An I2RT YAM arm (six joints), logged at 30 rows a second.
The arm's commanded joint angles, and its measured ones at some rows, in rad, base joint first. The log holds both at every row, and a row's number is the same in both.
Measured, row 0:
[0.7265 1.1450 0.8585 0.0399 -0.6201 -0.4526]
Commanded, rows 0 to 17:
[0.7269 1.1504 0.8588 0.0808 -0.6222 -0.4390]
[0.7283 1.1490 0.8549 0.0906 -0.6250 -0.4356]
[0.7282 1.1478 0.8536 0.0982 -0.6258 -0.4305]
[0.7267 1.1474 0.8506 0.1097 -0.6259 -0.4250]
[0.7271 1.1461 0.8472 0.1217 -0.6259 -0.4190]
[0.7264 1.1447 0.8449 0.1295 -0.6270 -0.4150]
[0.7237 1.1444 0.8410 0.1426 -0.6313 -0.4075]
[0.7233 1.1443 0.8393 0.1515 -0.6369 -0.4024]
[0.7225 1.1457 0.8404 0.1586 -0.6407 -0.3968]
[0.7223 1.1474 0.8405 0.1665 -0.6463 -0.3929]
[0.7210 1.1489 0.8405 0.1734 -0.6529 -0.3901]
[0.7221 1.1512 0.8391 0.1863 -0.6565 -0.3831]
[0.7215 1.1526 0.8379 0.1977 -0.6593 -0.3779]
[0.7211 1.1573 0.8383 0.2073 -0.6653 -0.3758]
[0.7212 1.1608 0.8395 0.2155 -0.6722 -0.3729]
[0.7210 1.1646 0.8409 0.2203 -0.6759 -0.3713]
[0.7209 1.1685 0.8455 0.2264 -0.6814 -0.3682]
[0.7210 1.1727 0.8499 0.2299 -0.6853 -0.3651]
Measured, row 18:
[0.7208 1.1633 0.8452 0.1600 -0.6567 -0.3843]
